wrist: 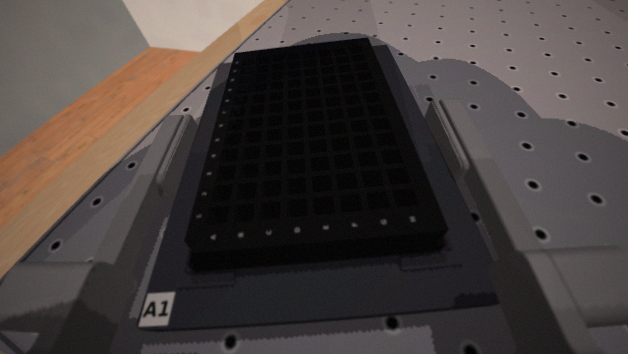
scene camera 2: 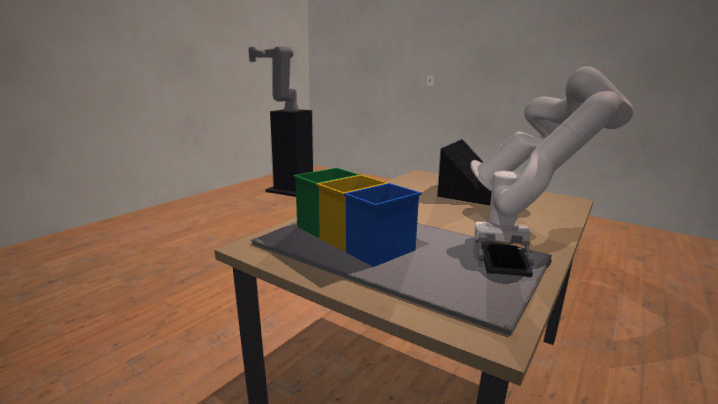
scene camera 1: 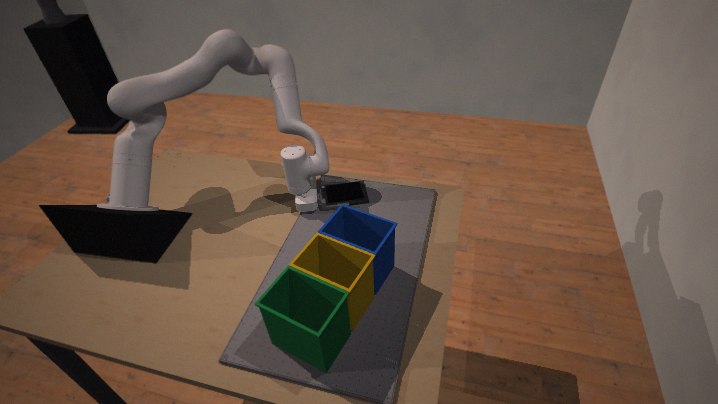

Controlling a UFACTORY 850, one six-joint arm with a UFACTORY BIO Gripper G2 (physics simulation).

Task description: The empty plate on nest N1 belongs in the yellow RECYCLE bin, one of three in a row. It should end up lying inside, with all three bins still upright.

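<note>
The black plate [scene camera 1: 344, 192] [scene camera 2: 506, 255] [wrist: 315, 150], with a grid of empty wells, lies level on the dark nest [scene camera 2: 507, 272] [wrist: 310, 295], which bears an "A1" label in the wrist view. My gripper [scene camera 1: 322, 193] [scene camera 2: 504, 257] [wrist: 312, 132] is low over the nest, shut on the plate, one finger at each long side; exact finger contact is hard to see in the dark. The yellow bin [scene camera 1: 361, 296] [scene camera 2: 332, 216] stands upright between the green bin [scene camera 1: 301, 326] [scene camera 2: 307, 206] and the blue bin [scene camera 1: 384, 261] [scene camera 2: 381, 226], both upright.
The bins and the nest stand on a grey perforated board [scene camera 1: 411, 221] [scene camera 2: 441, 281] on the wooden table [scene camera 1: 225, 311] [scene camera 2: 301, 281]. The blue bin is nearest the nest. A black wedge base [scene camera 1: 117, 233] [scene camera 2: 459, 173] carries my arm. A second arm stands on a black pedestal [scene camera 2: 291, 150] beyond the table.
</note>
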